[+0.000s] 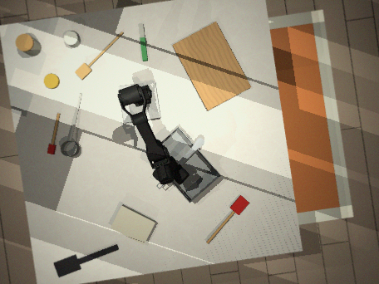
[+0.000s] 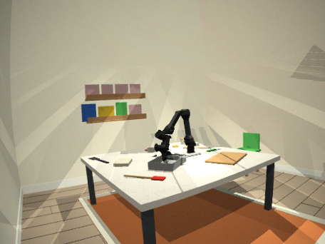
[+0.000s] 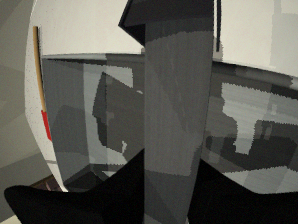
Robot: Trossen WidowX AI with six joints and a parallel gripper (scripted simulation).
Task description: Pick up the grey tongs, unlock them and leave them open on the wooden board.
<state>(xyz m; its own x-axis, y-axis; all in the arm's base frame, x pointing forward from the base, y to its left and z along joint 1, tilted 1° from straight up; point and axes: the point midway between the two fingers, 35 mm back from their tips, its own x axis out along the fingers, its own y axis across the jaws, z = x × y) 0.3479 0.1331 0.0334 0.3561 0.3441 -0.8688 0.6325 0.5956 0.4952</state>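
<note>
Now: the roasting tin 30 mm behind my gripper tip and 30 mm to the left of it. The rest, counted from my gripper tip: beige block (250 mm ahead, 240 mm to the right, 20 mm below); then red spatula (240 mm ahead, 230 mm to the left, 20 mm below); then wooden board (490 mm behind, 190 mm to the left, 20 mm below).
</note>
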